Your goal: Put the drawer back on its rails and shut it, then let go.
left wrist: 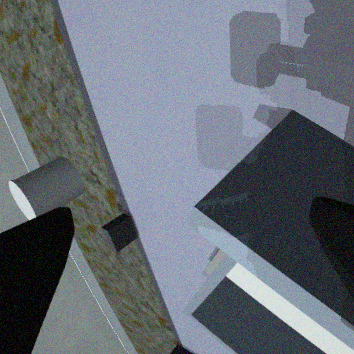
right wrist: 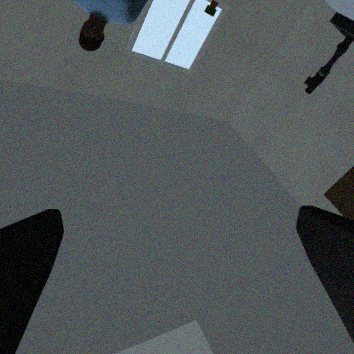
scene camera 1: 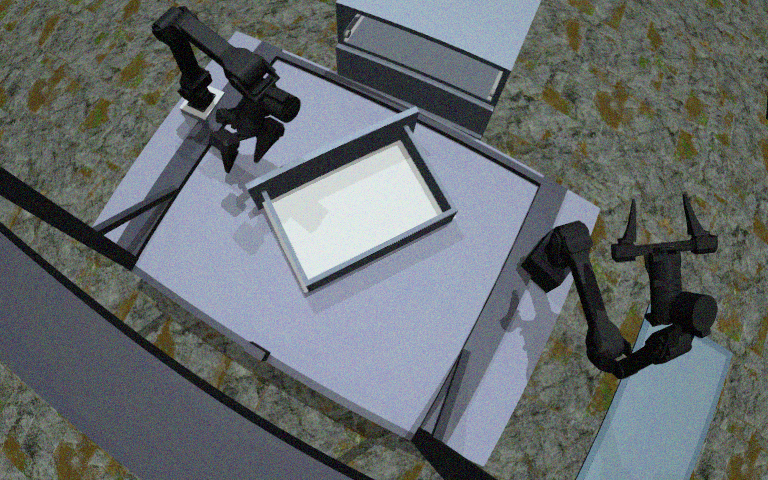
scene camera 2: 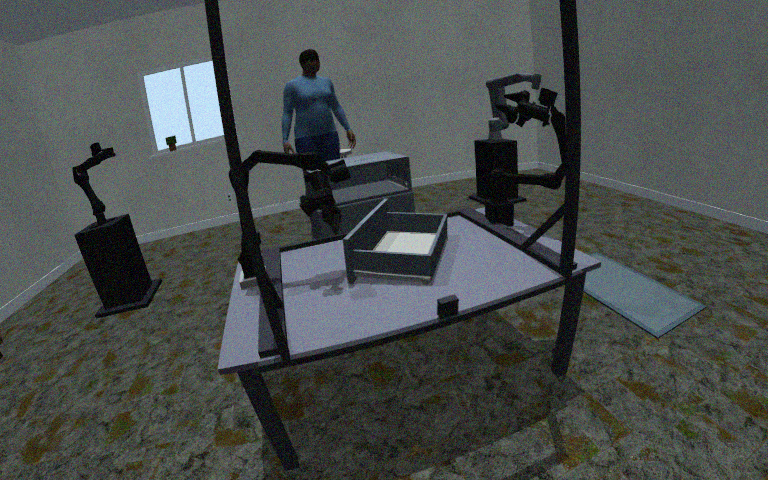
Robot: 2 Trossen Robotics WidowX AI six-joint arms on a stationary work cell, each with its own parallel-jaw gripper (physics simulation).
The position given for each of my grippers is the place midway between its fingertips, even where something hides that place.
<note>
My left gripper (scene camera 1: 241, 167) is open and holds nothing. My right gripper (scene camera 1: 658, 196) is open, holding nothing. A drawer (scene camera 1: 346, 204) rests on the table. Also in view: a cabinet (scene camera 1: 466, 52) and a dark frame post (scene camera 2: 214, 25).
The drawer is seen too in the left wrist view (left wrist: 270, 279) and in scene camera 2 (scene camera 2: 385, 245). My left gripper also shows in the left wrist view (left wrist: 194, 214) and in scene camera 2 (scene camera 2: 334, 229). My right gripper also shows in the right wrist view (right wrist: 181, 219) and in scene camera 2 (scene camera 2: 499, 100). The right wrist view does not show the drawer: it is out of frame.
</note>
